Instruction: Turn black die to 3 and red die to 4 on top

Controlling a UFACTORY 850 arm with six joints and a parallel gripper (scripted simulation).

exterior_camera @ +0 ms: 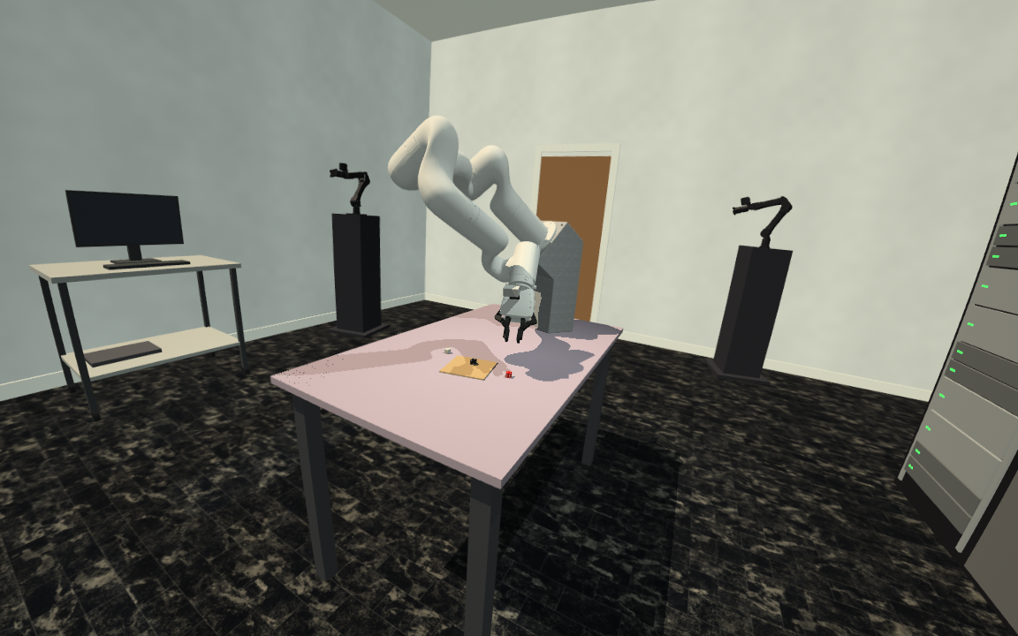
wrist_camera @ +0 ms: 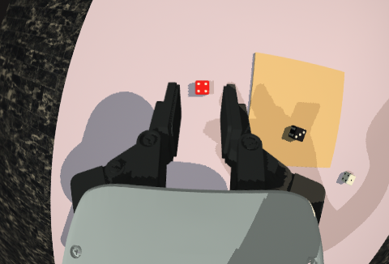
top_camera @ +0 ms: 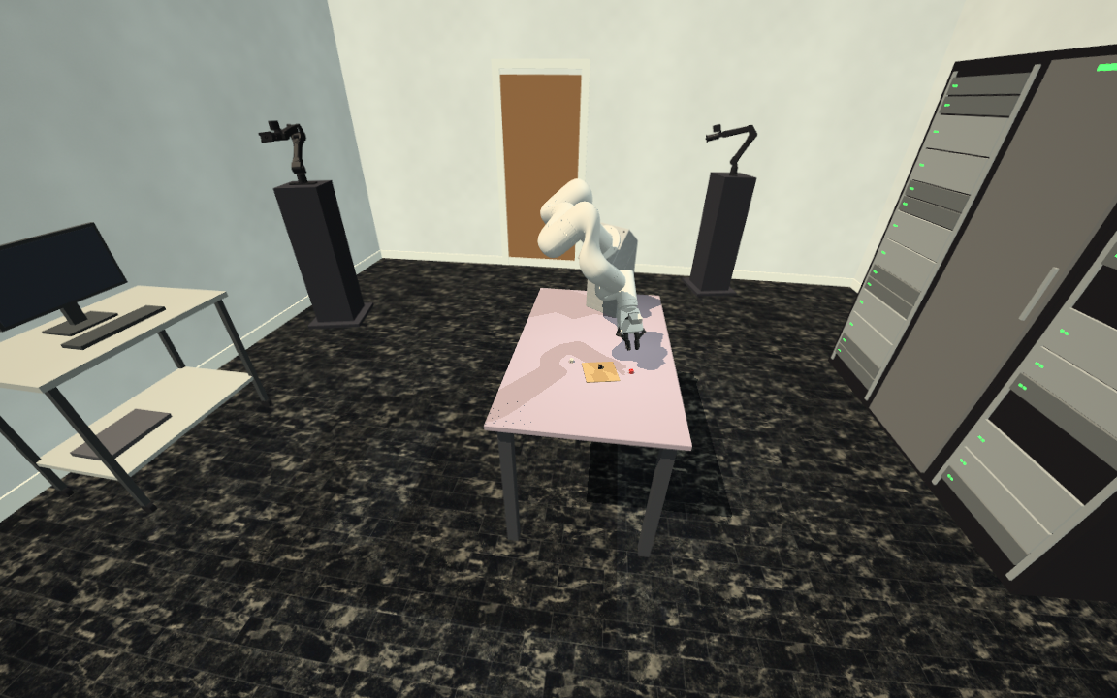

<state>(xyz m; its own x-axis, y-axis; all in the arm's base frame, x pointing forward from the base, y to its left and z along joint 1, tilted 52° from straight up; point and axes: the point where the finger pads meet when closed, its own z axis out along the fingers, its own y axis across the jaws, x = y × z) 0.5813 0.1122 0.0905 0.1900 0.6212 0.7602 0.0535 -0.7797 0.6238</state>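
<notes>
Now: the red die 20 mm ahead of my hand and 120 mm below it. From my hand the other things lie so: mat 130 mm to the right, 120 mm below; white die 80 mm behind, 240 mm to the right, 120 mm below; black die 20 mm behind, 120 mm to the right, 110 mm below.
</notes>
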